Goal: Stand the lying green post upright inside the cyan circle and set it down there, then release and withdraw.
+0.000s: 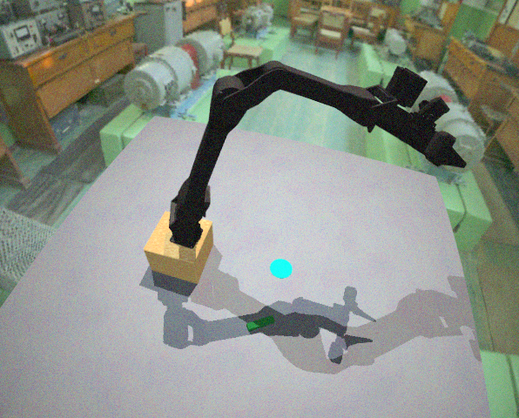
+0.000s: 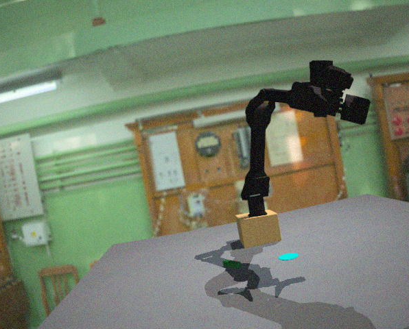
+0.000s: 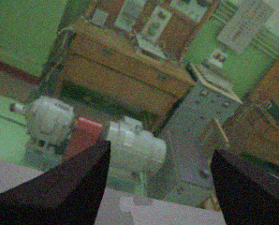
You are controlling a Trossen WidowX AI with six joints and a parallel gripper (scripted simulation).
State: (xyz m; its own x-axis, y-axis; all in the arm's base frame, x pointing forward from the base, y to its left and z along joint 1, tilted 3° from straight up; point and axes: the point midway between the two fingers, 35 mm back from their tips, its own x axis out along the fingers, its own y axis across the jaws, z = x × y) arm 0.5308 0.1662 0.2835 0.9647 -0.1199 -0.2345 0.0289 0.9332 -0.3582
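The green post lies 320 mm behind my gripper tip, 290 mm to the right of it and 390 mm below it. Also, from my gripper tip: cyan circle 310 mm behind, 120 mm to the right, 390 mm below.
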